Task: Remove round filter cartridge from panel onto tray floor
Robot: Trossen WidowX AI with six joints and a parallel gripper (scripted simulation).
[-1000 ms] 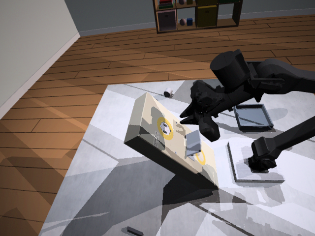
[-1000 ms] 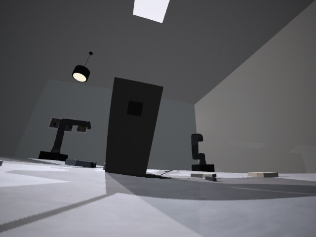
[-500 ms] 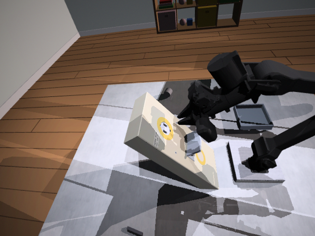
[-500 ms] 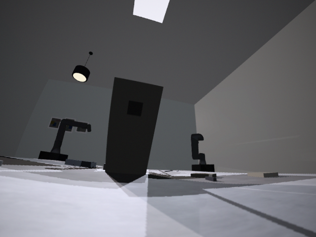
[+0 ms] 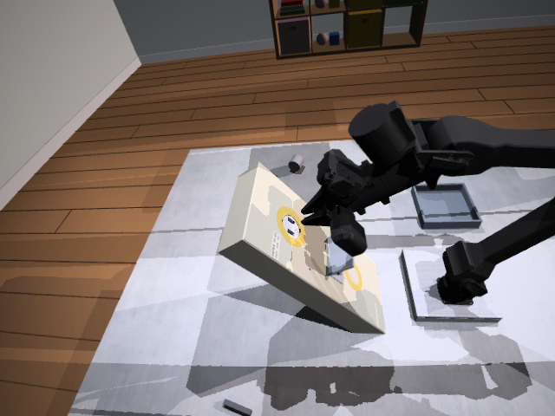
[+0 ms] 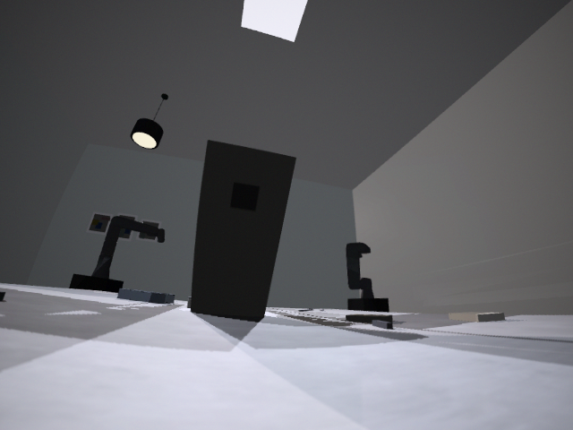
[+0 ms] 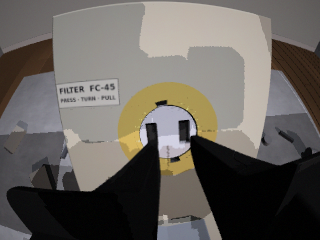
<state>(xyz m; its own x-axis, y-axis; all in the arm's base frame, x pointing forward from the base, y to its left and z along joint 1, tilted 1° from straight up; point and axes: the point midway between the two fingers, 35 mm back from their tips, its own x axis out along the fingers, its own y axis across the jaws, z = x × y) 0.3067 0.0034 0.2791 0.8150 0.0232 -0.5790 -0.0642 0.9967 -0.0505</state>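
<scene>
The round filter cartridge is 4 cm ahead of my gripper tip and 3 cm below it. Also, from my gripper tip: grey tray (38 cm behind, 29 cm to the right, 29 cm below); small grey cylinder (7 cm ahead, 49 cm to the right, 27 cm below).
</scene>
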